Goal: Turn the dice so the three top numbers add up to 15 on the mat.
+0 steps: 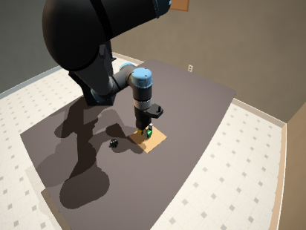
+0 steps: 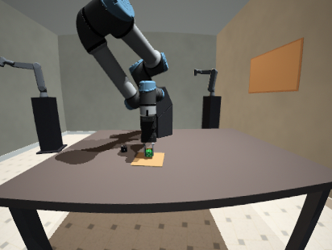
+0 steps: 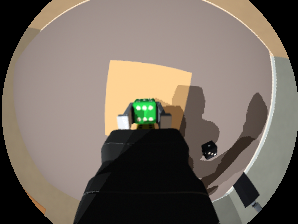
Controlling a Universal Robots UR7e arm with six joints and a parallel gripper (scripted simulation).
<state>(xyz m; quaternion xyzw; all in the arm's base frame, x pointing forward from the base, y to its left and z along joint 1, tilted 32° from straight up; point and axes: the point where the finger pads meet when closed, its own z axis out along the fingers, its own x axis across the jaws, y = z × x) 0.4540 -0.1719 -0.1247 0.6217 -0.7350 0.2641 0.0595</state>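
My gripper is now 30 mm above the tan mat. Also, from my hand: black die (130 mm behind, 120 mm to the right, 20 mm below); then yellow die (40 mm behind, 10 mm to the left, 20 mm below); then green die (right at my hand).
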